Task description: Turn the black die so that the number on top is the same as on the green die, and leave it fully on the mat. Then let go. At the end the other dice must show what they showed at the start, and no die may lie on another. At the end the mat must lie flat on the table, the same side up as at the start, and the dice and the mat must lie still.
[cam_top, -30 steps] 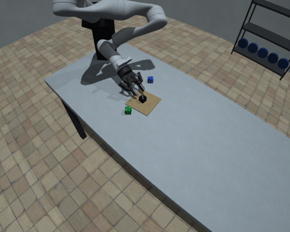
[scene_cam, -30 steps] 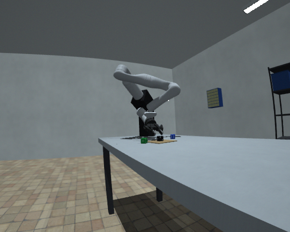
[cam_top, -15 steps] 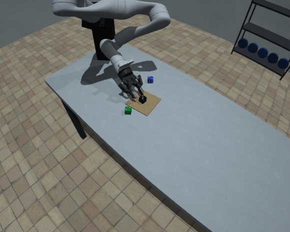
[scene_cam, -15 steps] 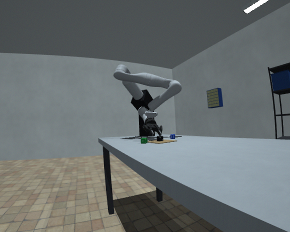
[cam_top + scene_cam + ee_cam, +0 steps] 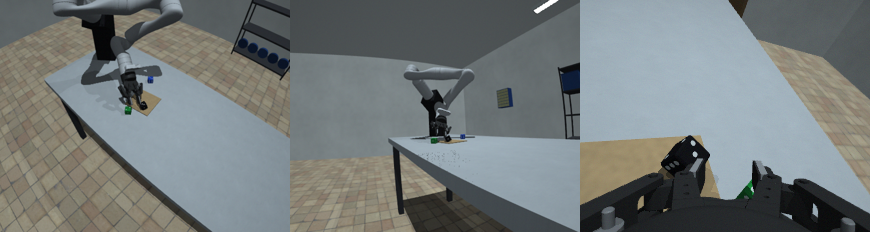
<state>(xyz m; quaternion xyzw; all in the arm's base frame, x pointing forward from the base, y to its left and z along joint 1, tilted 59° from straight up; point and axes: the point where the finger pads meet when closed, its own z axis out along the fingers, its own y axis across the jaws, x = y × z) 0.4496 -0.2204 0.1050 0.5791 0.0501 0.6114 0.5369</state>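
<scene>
My hand is 4 cm short of the black die, 1 cm to the right of it and 3 cm above it. The rest, counted from my hand: tan mat (2 cm ahead, 6 cm to the left, 5 cm below); blue die (1 cm behind, 22 cm to the left, 4 cm below); green die (2 cm behind, 4 cm to the right, 4 cm below).
</scene>
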